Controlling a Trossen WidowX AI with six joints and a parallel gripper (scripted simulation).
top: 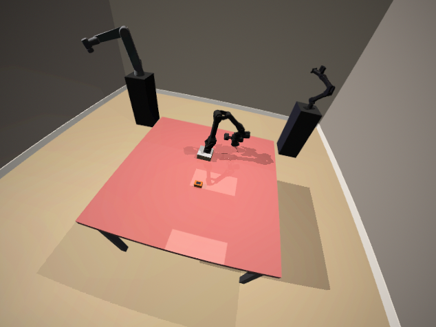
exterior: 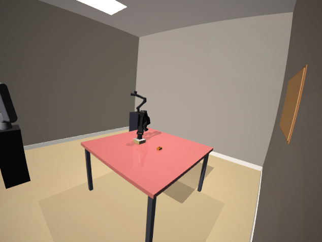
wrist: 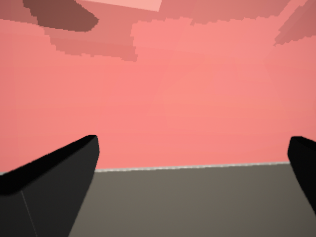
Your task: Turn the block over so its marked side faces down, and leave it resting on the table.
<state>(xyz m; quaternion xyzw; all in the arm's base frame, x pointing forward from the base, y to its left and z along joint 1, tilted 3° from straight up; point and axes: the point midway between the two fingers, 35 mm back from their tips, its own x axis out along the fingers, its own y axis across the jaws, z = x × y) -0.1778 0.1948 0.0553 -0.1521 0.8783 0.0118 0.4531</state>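
My gripper tip is now 55 cm short of the orange block, 18 cm to the left of it and 5 cm above it.
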